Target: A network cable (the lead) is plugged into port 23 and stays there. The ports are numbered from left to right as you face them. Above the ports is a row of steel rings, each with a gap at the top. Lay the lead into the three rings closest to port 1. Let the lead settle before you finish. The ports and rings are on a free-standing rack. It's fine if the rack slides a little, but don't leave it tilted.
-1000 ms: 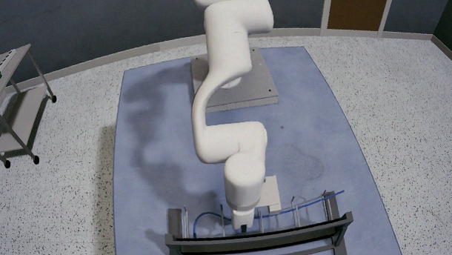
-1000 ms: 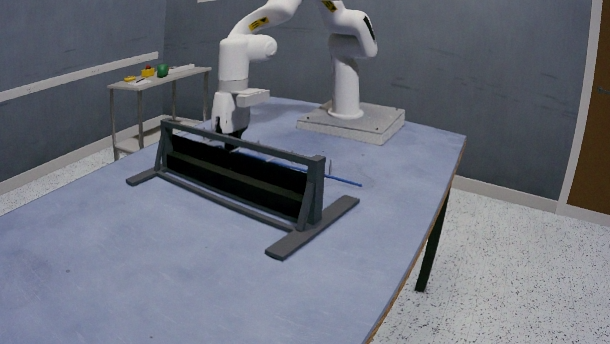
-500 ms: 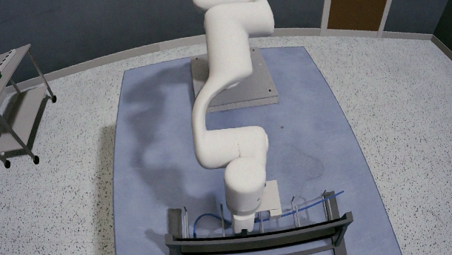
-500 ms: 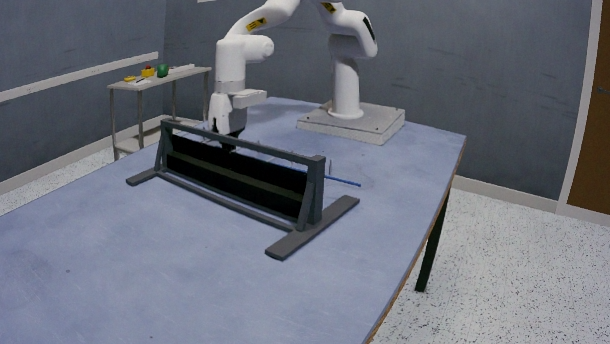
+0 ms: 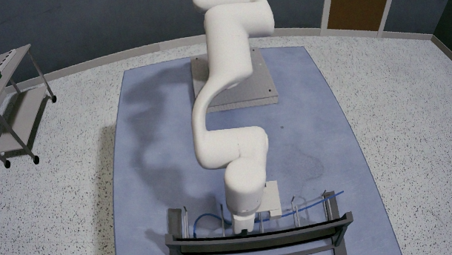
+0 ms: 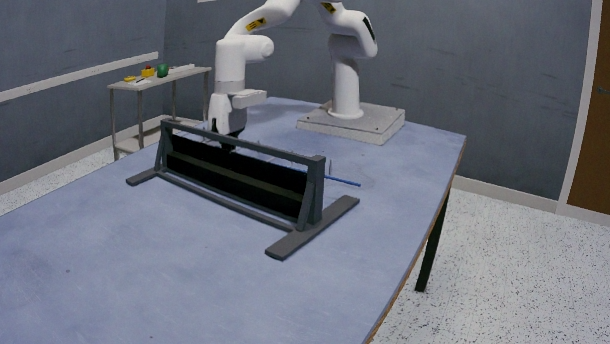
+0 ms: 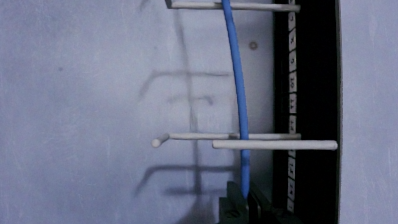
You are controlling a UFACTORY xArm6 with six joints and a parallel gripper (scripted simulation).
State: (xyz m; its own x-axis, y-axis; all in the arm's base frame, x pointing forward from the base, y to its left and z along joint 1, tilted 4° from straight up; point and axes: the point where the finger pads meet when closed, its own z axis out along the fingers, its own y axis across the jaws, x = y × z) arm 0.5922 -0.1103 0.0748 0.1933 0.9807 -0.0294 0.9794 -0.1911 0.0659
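Right now my hand is 70 mm short of the rack, 40 mm to the right of it and 10 mm above it.
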